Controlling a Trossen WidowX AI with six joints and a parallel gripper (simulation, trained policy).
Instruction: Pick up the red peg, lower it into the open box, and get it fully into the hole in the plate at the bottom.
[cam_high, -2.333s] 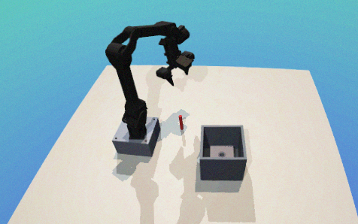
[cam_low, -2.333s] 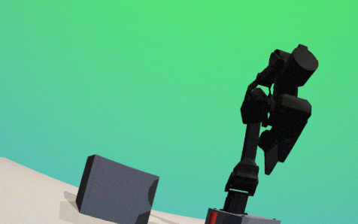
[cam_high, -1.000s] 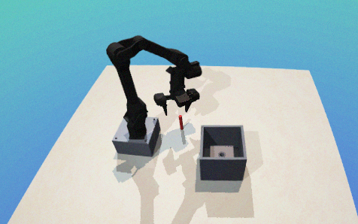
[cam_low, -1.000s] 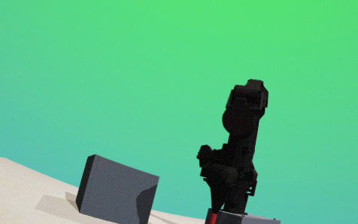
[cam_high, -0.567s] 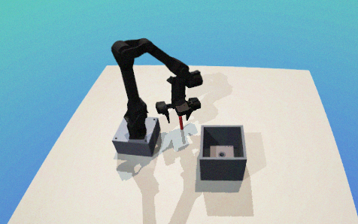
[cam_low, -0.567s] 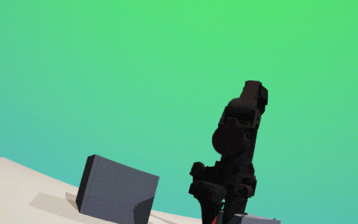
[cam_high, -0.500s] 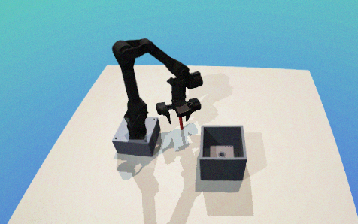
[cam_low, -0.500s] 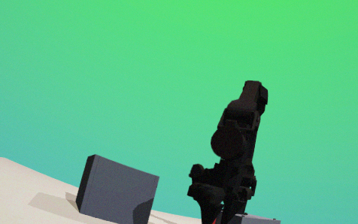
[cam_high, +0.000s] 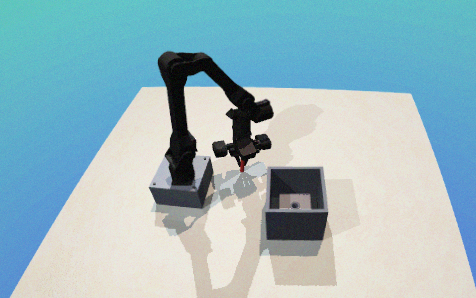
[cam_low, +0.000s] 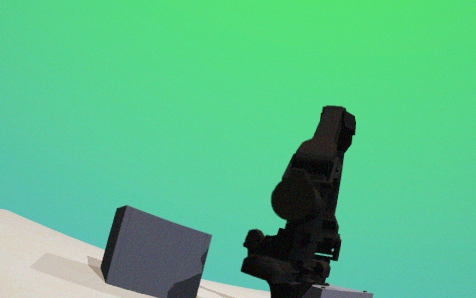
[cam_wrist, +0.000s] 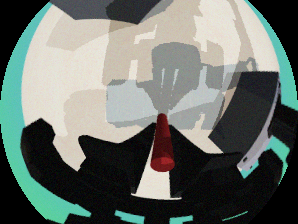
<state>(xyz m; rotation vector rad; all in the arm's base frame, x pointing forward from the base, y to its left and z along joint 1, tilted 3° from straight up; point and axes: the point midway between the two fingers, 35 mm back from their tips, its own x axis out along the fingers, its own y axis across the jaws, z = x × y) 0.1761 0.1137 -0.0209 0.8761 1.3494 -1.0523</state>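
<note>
Right now the light grey plate is 17 cm ahead of my gripper tip, 20 cm to the right of it and 3 cm above it. Round my gripper tip: red peg (2 cm above).
</note>
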